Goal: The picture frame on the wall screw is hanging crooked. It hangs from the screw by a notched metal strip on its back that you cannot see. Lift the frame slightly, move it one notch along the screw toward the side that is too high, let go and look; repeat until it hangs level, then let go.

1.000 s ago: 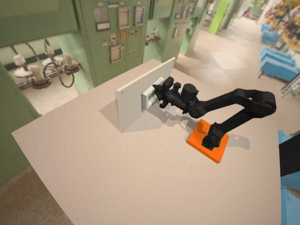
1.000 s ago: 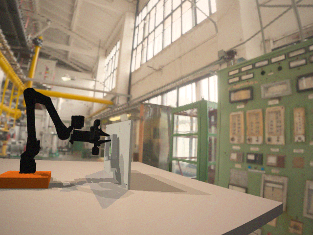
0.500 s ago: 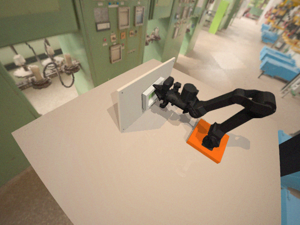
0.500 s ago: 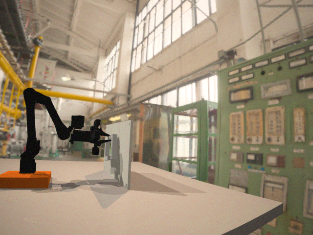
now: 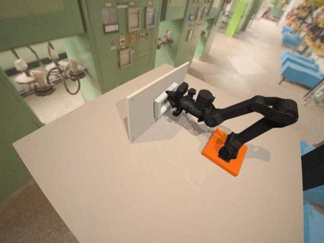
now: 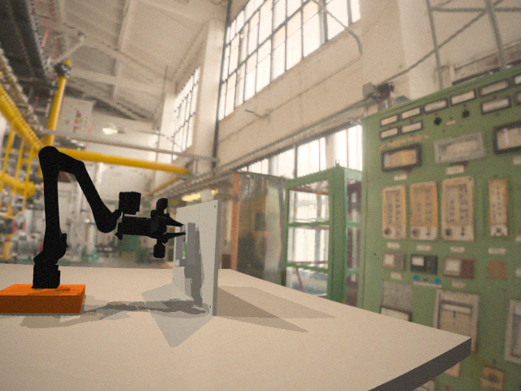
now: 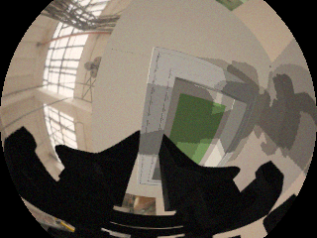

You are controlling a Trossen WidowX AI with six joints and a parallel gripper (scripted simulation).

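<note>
My gripper tip is 1 cm to the left of the picture frame and 5 cm above it. Also, from my gripper tip: grey wall board (1 cm ahead, 7 cm below).
</note>
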